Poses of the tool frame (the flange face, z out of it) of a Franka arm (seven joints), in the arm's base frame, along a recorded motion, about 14 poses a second.
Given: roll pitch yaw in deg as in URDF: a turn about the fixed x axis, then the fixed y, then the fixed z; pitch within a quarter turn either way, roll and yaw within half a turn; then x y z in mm.
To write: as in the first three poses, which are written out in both.
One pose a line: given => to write
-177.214, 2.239, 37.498, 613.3, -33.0, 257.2 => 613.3, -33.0, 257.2, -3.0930, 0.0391, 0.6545
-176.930, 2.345, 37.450, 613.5, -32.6, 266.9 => 613.5, -32.6, 266.9, -3.0880, 0.0409, 0.6536
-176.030, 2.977, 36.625, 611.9, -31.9, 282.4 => 611.9, -31.9, 282.4, -3.0723, 0.0520, 0.6392
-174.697, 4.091, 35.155, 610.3, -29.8, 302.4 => 610.3, -29.8, 302.4, -3.0490, 0.0714, 0.6136
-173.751, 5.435, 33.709, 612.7, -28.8, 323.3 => 612.7, -28.8, 323.3, -3.0325, 0.0949, 0.5883
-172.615, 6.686, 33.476, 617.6, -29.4, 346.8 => 617.6, -29.4, 346.8, -3.0127, 0.1167, 0.5843
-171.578, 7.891, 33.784, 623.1, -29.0, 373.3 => 623.1, -29.0, 373.3, -2.9946, 0.1377, 0.5896
